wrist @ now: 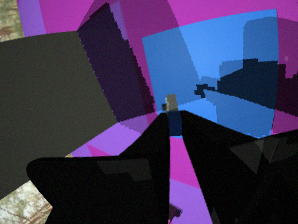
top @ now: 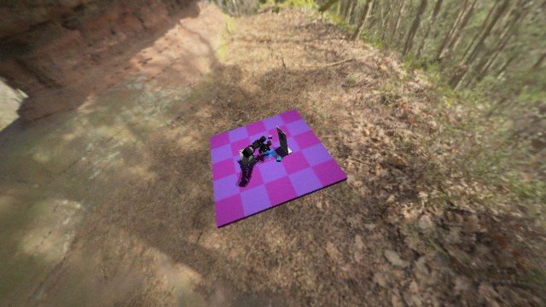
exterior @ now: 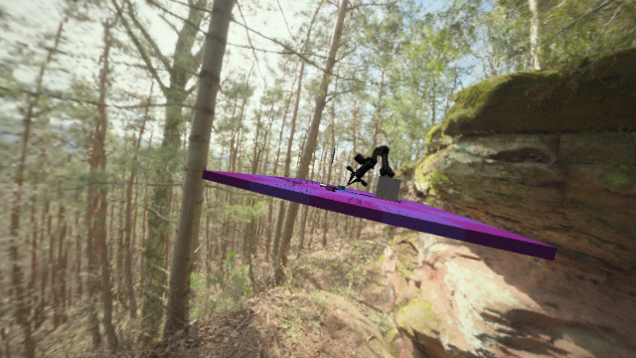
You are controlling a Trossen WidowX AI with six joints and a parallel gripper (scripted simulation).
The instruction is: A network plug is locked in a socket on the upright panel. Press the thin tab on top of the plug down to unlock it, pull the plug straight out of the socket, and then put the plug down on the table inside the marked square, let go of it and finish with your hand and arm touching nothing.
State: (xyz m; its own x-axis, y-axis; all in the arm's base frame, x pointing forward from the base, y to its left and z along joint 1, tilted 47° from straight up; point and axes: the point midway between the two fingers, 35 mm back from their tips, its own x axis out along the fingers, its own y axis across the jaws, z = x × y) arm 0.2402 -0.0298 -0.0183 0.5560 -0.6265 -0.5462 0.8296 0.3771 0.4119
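My gripper tip is 1 cm past the blue marked square and 5 cm above it. Round my gripper tip: cyan cube: 7 cm ahead, 14 cm to the right, 4 cm below; then blue plug: right at my gripper tip; then grey upright panel: 17 cm ahead, 2 cm to the right, 9 cm above.
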